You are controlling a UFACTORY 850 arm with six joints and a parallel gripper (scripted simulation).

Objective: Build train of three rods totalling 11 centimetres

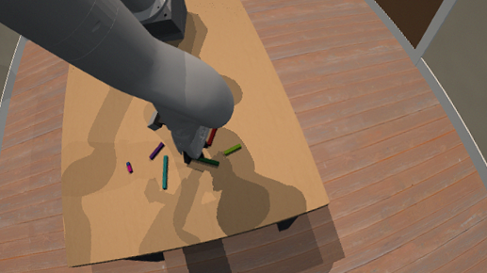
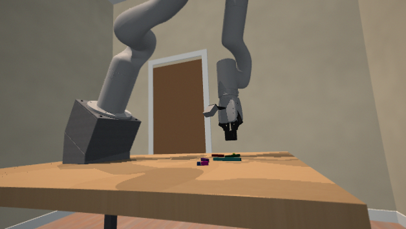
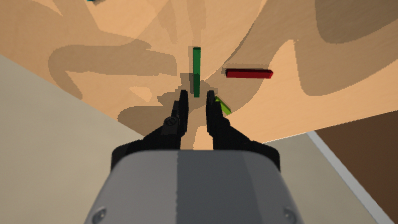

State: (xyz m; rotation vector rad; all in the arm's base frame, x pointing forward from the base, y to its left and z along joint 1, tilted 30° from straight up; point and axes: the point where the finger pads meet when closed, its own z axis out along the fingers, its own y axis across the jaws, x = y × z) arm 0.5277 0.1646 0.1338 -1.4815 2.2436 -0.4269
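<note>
The green rod is 8 cm below my hand. Round my hand: turquoise rod (2 cm ahead, 12 cm to the right, 8 cm below); red rod (8 cm behind, 3 cm to the left, 8 cm below); lime rod (2 cm behind, 8 cm to the left, 8 cm below).
</note>
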